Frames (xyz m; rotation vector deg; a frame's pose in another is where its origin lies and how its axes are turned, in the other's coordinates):
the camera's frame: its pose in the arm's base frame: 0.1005 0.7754 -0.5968 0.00 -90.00 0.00
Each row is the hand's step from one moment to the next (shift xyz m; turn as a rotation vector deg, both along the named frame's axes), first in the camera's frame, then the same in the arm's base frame.
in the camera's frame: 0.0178 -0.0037 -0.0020 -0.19 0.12 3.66
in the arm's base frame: 0.0020 -0.0037 0.0178 -3.66 0.12 -0.19
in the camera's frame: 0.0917 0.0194 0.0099 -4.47 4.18 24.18
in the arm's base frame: -0.0099 0.0194 0.0917 -24.18 4.18 -4.47
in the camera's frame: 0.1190 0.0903 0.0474 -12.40 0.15 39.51
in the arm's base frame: -0.0474 0.0903 0.1190 -39.51 0.15 -12.40
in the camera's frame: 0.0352 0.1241 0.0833 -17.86 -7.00 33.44
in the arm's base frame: -0.0833 0.1241 0.0352 -33.44 -7.00 -17.86
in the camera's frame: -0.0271 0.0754 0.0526 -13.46 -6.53 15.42
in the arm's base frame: -0.0526 0.0754 -0.0271 -15.42 -6.53 -13.46
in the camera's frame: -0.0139 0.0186 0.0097 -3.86 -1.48 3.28
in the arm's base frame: -0.0097 0.0186 -0.0139 -3.28 -1.48 -3.86
